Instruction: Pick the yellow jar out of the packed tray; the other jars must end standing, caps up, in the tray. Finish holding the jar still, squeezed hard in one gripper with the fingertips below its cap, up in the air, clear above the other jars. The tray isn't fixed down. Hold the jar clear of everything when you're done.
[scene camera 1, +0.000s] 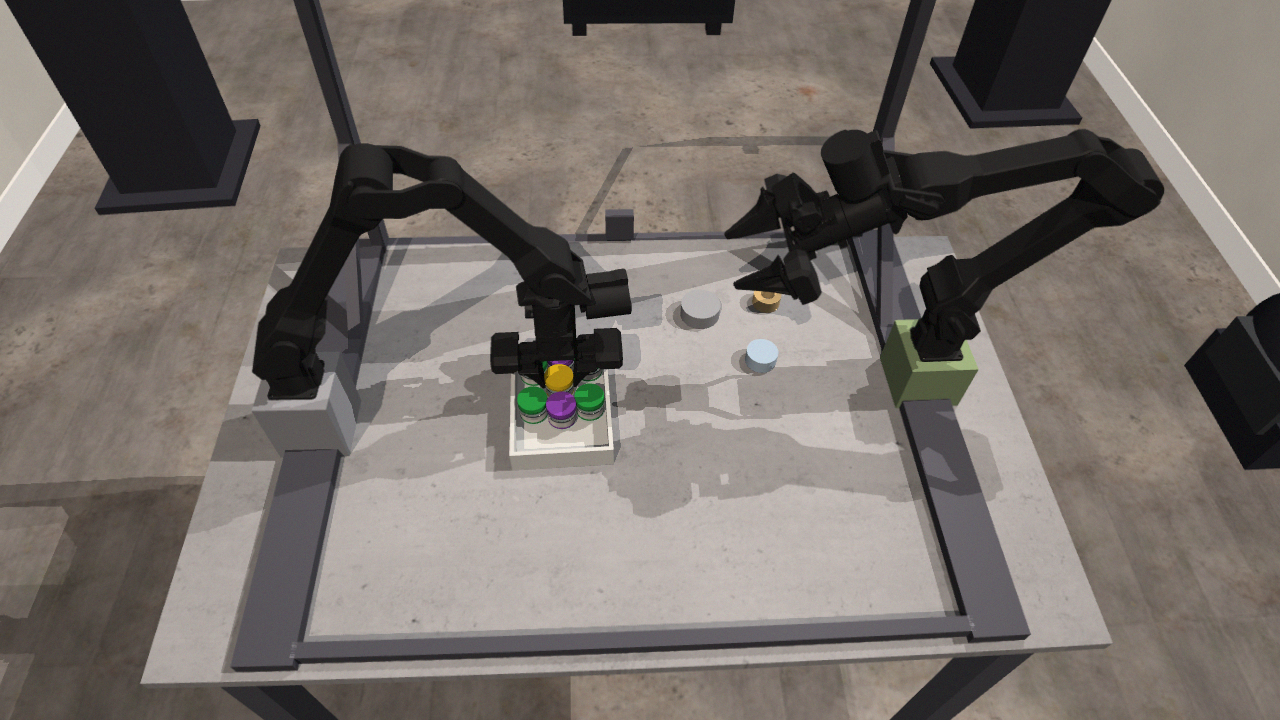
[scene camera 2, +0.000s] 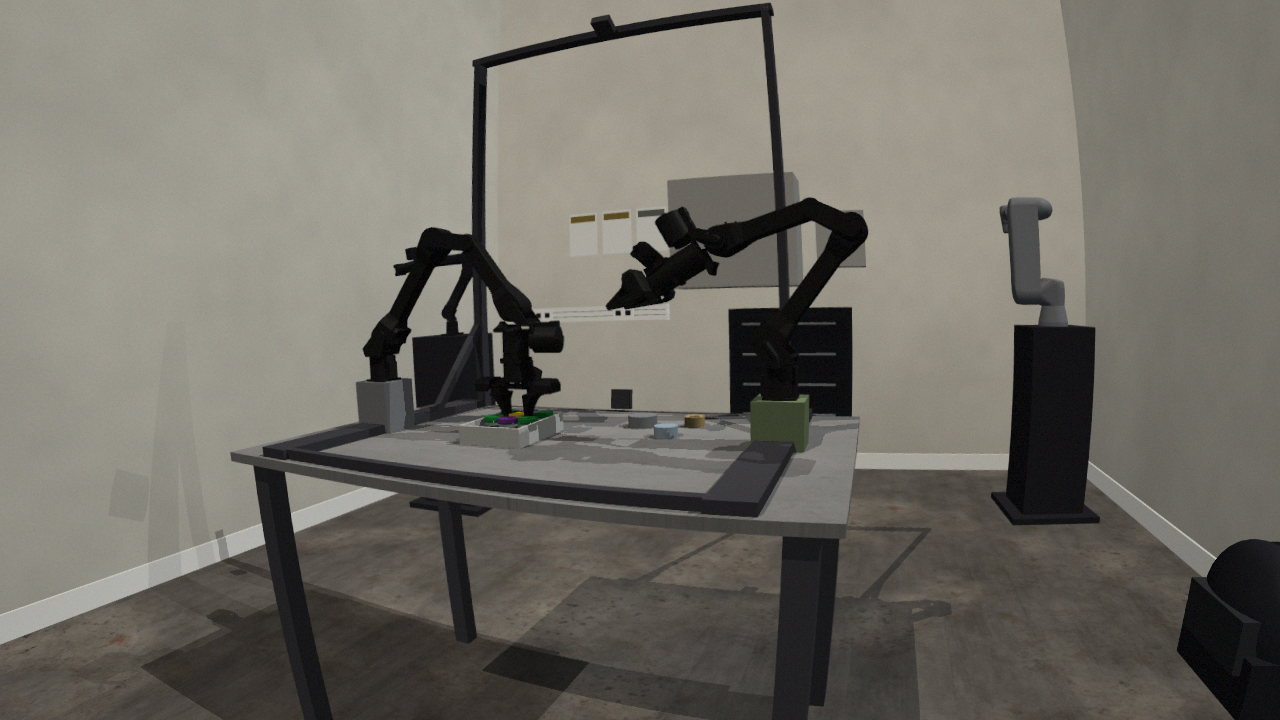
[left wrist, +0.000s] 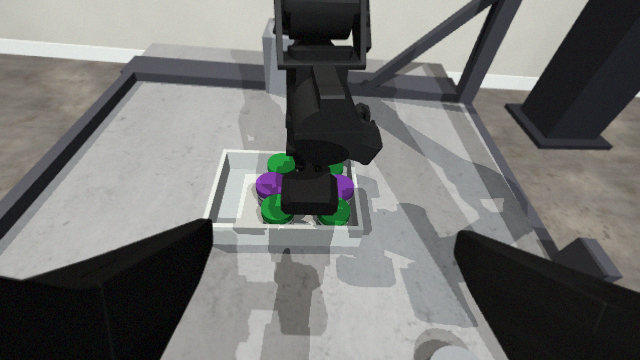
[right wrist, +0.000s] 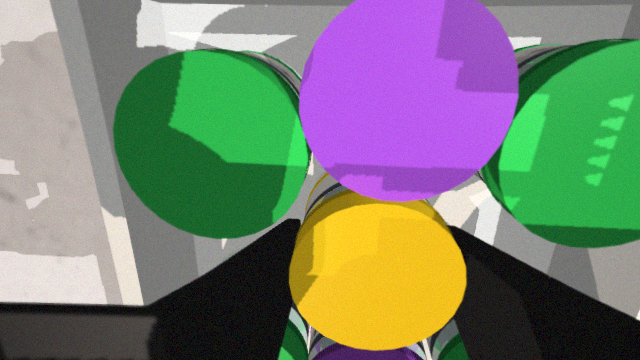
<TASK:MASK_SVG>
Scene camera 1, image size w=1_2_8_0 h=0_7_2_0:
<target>my left gripper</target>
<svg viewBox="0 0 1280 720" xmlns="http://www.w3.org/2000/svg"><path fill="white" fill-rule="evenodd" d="M775 174L764 179L766 190L763 186L761 187L761 193L756 205L730 227L724 235L726 239L736 239L781 229L779 218L781 218L789 252L783 259L784 264L780 256L777 255L770 266L735 281L733 286L737 290L790 295L793 300L799 298L801 304L805 305L816 301L822 293L817 273L811 260L816 258L815 251L838 243L840 249L848 246L846 239L852 238L853 234L844 215L838 194L829 196L827 190L816 193L796 173L791 173L787 177L786 175Z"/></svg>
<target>my right gripper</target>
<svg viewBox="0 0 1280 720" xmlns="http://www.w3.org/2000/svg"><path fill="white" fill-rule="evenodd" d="M621 332L617 328L594 329L594 334L581 334L576 338L576 320L574 320L569 328L559 332L542 330L534 322L536 340L533 342L519 343L519 332L495 333L491 337L491 370L495 374L511 374L518 371L519 375L527 376L542 388L545 388L544 370L541 361L575 359L573 385L576 387L589 373L596 372L597 367L600 369L619 369L623 366ZM532 305L525 306L526 319L533 318Z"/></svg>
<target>yellow jar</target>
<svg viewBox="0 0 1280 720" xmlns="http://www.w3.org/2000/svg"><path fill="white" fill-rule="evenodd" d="M550 366L544 374L547 396L549 397L553 393L560 391L573 395L573 371L568 366Z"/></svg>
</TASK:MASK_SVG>
